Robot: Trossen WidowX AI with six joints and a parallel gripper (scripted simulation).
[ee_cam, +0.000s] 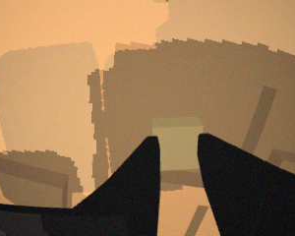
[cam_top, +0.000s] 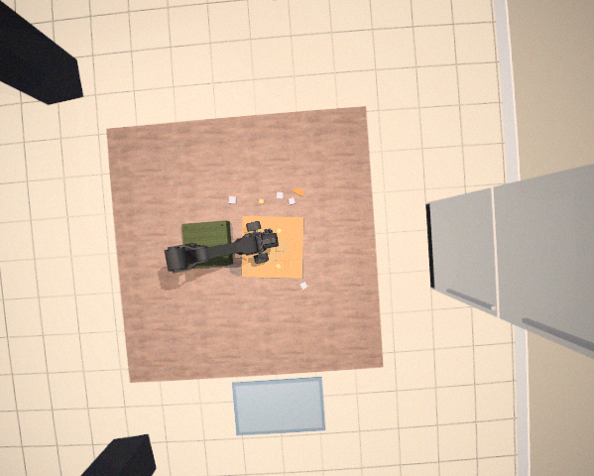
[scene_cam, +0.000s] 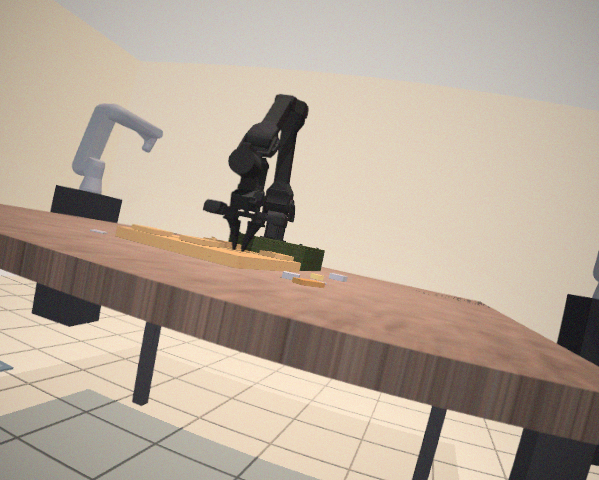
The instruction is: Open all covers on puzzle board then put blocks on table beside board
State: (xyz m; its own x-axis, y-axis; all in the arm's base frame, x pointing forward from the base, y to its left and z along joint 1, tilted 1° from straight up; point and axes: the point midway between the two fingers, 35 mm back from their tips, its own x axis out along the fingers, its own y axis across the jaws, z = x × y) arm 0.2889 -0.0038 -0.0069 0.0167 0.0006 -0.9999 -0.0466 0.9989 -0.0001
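Now: gripper tip 5 cm short of the puzzle board and 3 cm to the left of it.
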